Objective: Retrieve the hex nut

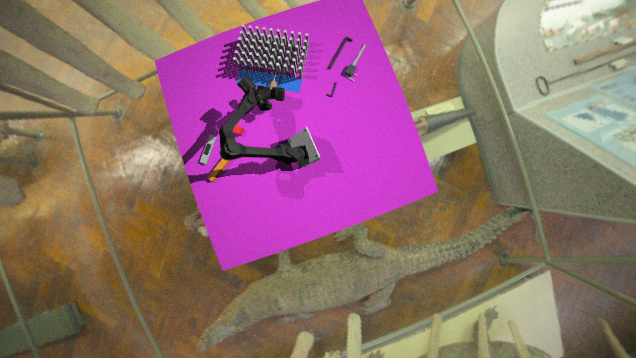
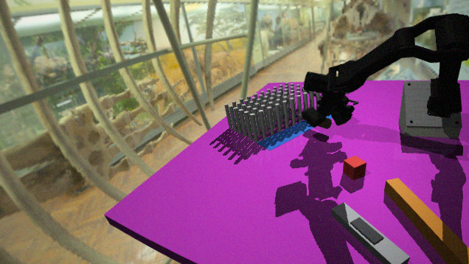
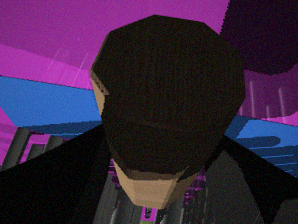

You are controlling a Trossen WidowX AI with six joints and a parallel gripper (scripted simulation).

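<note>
Right now the blue taped strip is 70 mm ahead of my gripper tip, 10 mm to the left of it and 30 mm below it. Round my gripper tip: red cube 150 mm behind, 240 mm to the left, 10 mm below; then small hook 100 mm behind, 310 mm to the right, 30 mm below; then brown-handled tool 90 mm ahead, 50 mm to the right.
</note>
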